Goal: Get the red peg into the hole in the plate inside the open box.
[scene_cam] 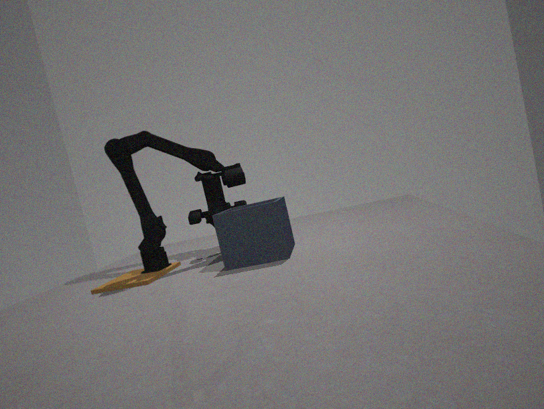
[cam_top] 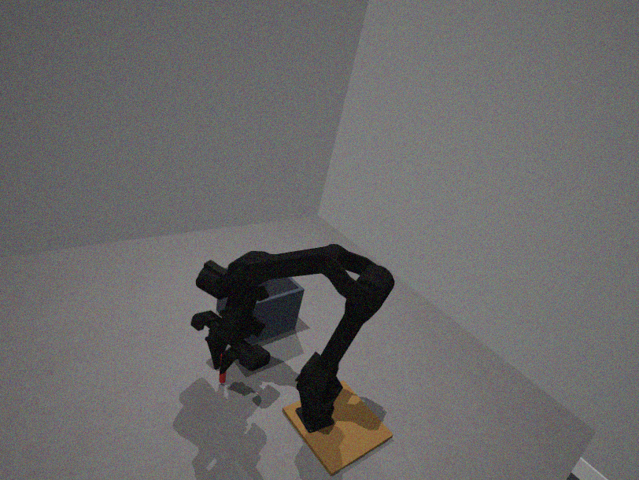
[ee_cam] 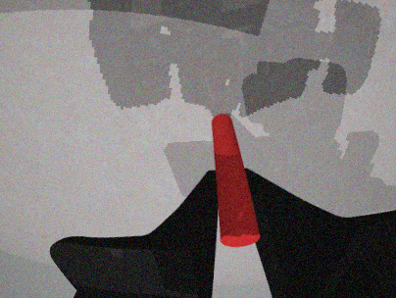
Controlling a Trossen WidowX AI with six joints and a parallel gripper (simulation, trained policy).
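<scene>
Right now my gripper tip is 19 cm short of the plate and 17 cm to the left of it. Also, from my gripper tip: red peg: 1 cm to the right.
</scene>
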